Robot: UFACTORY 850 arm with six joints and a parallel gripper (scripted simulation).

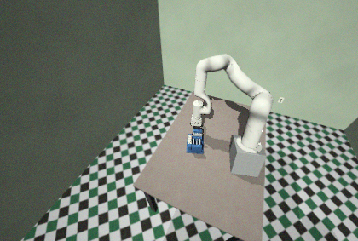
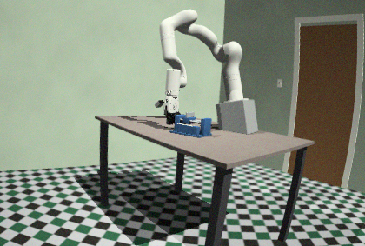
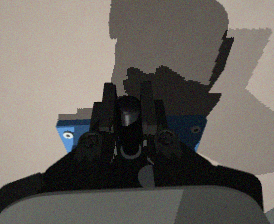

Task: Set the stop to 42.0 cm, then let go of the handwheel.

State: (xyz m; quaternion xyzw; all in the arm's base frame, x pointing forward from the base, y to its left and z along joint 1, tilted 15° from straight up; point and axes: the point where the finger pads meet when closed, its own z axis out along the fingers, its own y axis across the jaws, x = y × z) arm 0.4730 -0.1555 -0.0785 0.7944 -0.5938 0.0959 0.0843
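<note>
The stop block lies 130 mm to the left of my hand, 40 mm behind it and 40 mm above it.
</note>
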